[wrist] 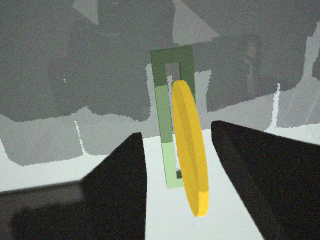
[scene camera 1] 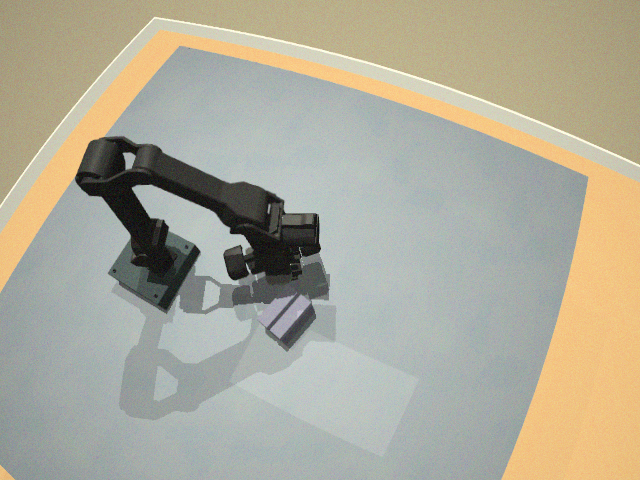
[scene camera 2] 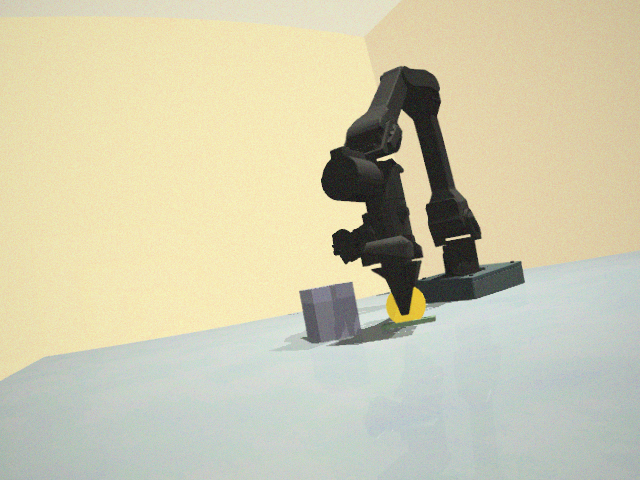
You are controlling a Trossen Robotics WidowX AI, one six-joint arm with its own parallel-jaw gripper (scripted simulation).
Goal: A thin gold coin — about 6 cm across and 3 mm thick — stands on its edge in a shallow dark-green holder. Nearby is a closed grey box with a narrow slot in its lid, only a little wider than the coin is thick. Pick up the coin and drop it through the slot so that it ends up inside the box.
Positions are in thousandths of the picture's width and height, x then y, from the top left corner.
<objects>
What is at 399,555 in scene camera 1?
My gripper.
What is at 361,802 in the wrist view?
My gripper.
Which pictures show my gripper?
The wrist view, scene camera 1 and scene camera 2: all of them.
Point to a gold coin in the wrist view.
595,610
</objects>
